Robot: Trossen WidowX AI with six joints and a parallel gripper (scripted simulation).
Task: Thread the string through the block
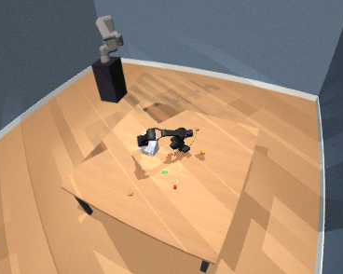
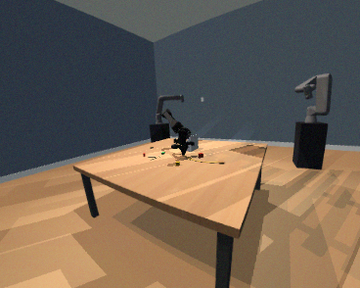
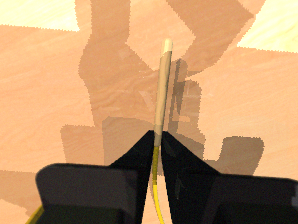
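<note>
The yellow cube is 180 mm ahead of my gripper tip, 40 mm to the left of it and 10 mm below it. From my gripper tip the other things lie so: green piece 50 mm behind, 230 mm to the right, 10 mm below; thin wooden stick 10 mm behind, 10 mm to the right; red block 50 mm behind, 130 mm to the left.
</note>
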